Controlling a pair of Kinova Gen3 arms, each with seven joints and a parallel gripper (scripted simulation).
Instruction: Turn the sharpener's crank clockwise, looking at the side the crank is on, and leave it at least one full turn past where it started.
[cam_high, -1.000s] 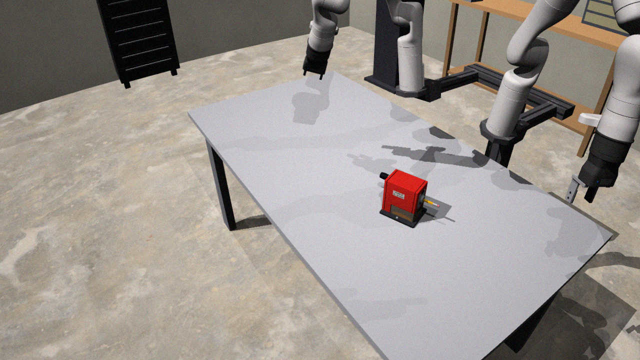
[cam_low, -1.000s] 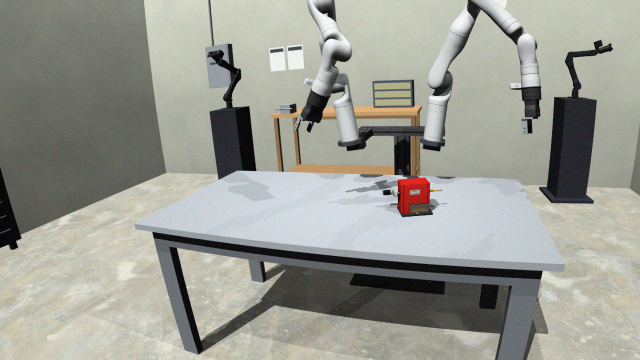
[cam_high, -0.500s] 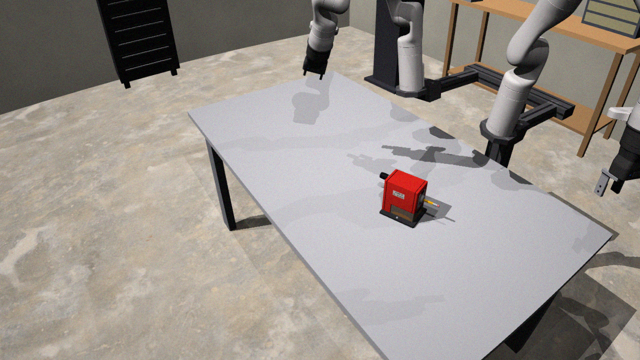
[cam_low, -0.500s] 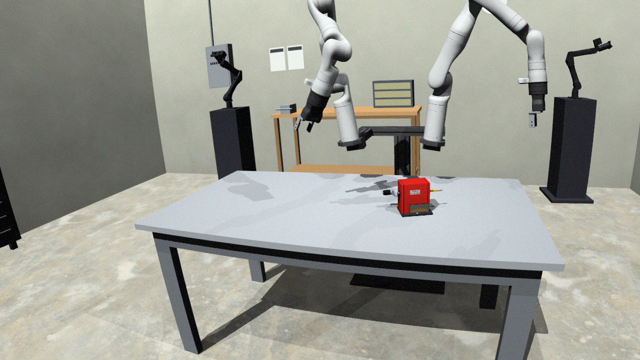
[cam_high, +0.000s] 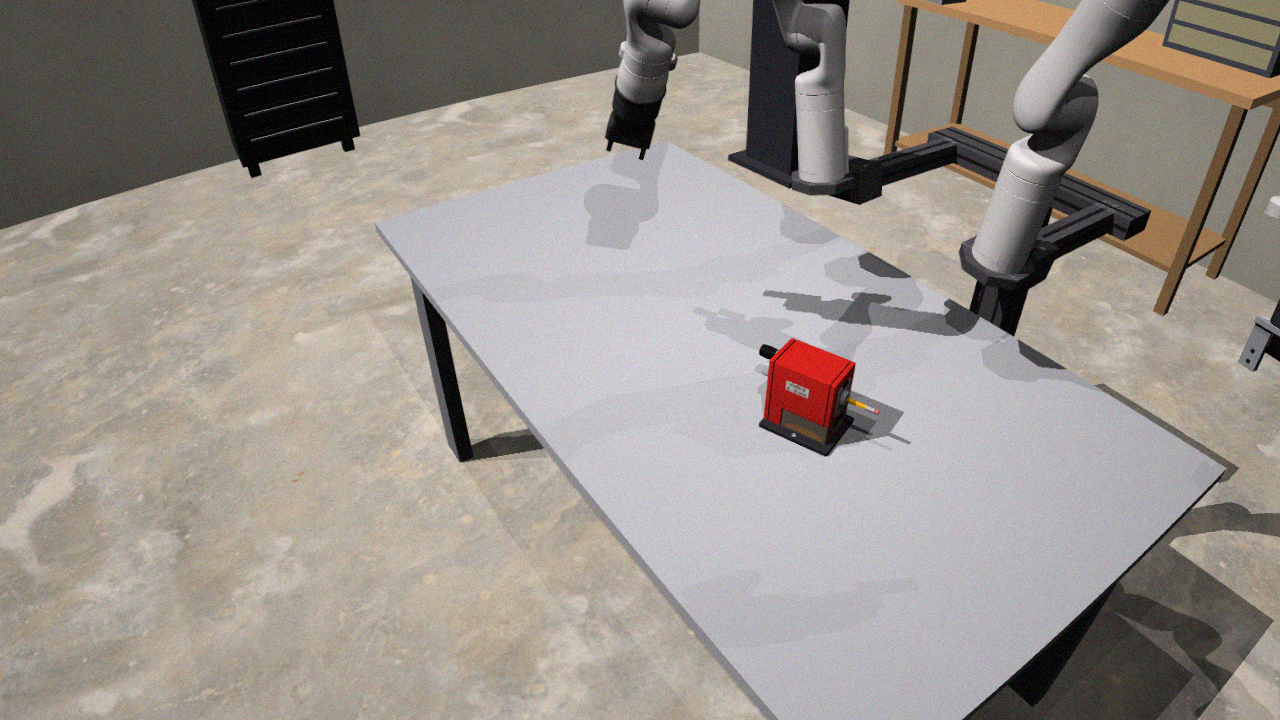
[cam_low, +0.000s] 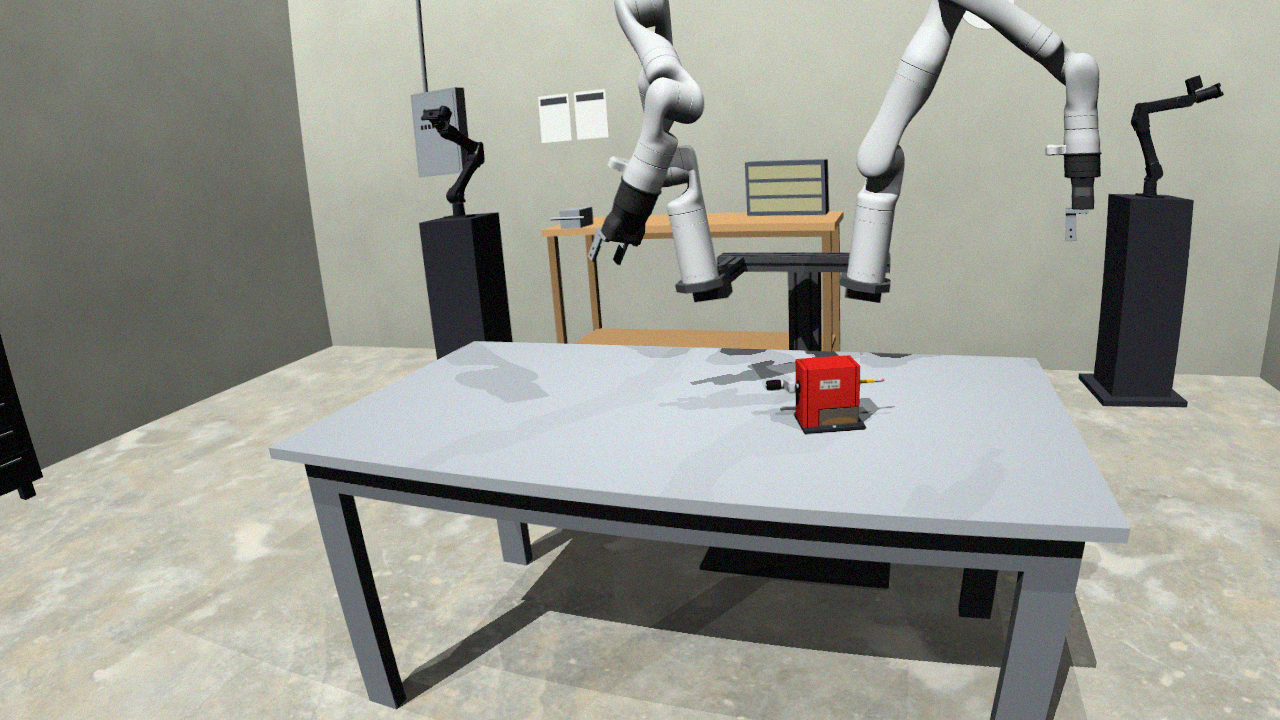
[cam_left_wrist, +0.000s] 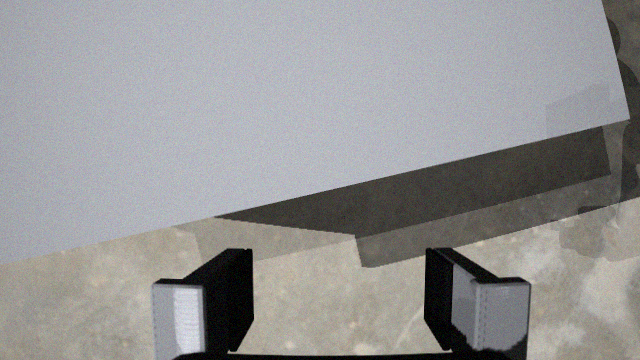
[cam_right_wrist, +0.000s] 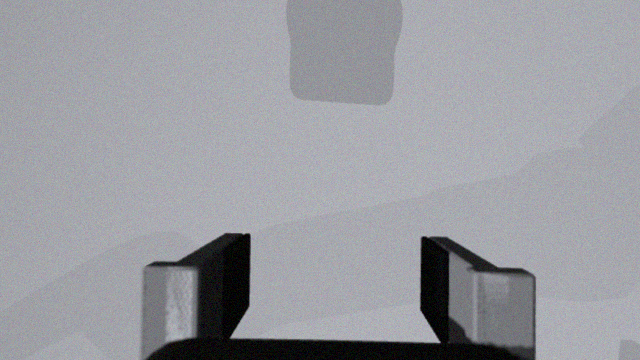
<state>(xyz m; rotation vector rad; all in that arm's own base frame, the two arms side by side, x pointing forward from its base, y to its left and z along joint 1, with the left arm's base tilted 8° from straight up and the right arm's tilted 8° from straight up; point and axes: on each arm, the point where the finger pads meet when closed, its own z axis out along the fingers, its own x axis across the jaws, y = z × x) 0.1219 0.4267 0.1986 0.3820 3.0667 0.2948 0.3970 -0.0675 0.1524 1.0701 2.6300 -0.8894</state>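
My right gripper is now 320 mm to the right of the black knob, 290 mm above it and 60 mm past it.
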